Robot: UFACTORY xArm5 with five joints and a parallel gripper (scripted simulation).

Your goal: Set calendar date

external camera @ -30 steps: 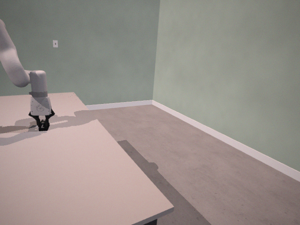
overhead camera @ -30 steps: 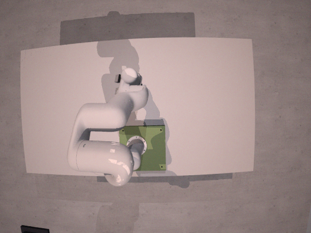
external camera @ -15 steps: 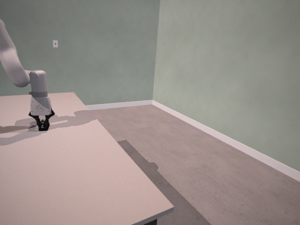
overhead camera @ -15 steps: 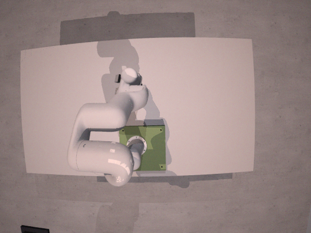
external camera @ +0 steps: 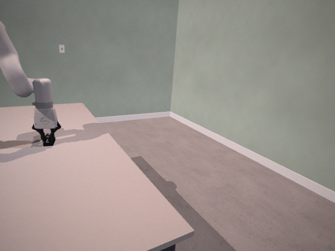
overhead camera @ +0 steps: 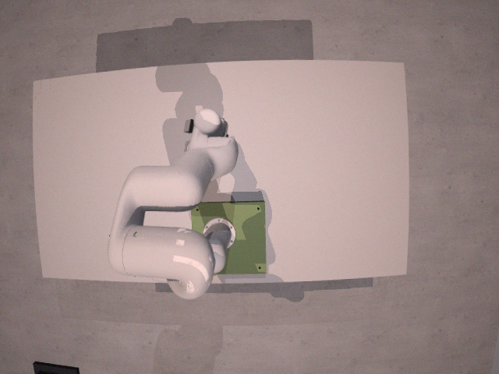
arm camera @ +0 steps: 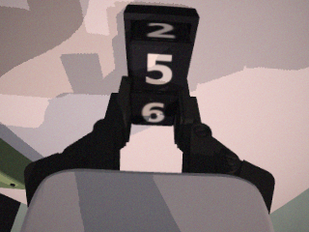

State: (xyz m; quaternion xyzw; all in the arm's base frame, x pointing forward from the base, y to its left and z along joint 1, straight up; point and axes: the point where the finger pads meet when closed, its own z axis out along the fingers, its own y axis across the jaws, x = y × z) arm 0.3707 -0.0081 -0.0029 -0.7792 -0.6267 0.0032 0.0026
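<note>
Now: the black calendar tray 30 mm below my hand and 20 mm to the left of it. From my hand the other things lie so: black cube: 10 mm below.
</note>
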